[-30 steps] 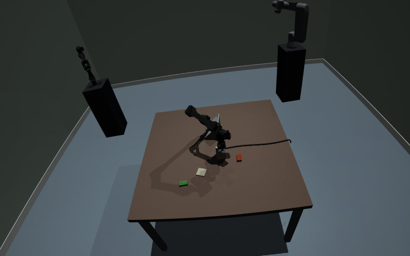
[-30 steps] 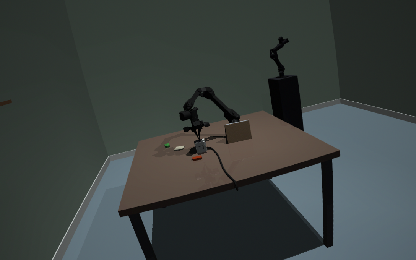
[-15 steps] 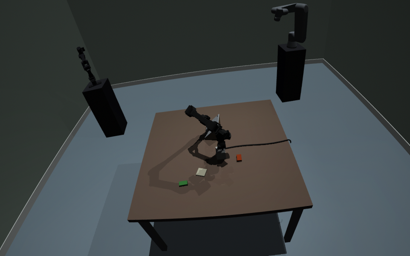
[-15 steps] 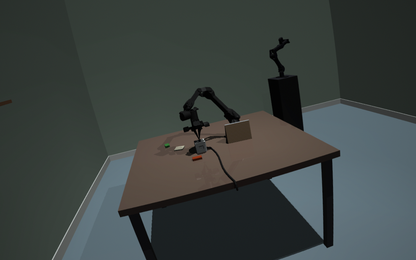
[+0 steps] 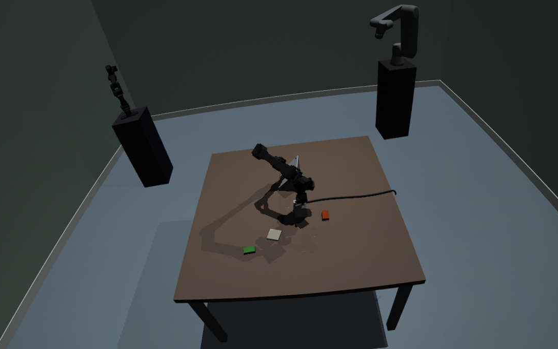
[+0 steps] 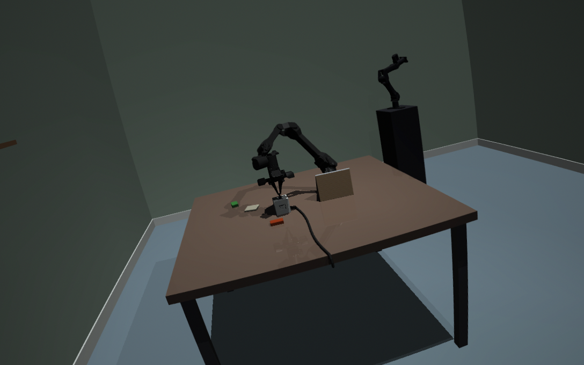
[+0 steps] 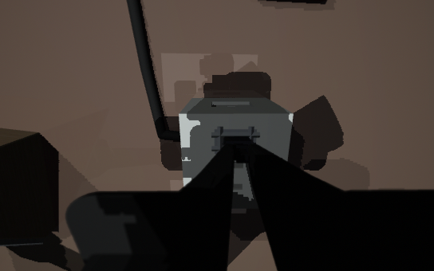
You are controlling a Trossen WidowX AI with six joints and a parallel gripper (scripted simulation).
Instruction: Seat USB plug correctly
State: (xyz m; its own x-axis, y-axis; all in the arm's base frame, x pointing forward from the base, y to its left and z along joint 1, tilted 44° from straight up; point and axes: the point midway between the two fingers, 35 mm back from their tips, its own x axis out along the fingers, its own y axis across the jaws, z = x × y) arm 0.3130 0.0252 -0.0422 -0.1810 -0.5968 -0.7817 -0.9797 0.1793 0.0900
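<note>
Now: gripper tip 1 cm above the dark USB plug. The rest, counted from my gripper tip: orange block (6 cm ahead, 12 cm to the left, 10 cm below); green block (23 cm ahead, 35 cm to the right, 10 cm below); cream tile (14 cm ahead, 20 cm to the right, 10 cm below).
</note>
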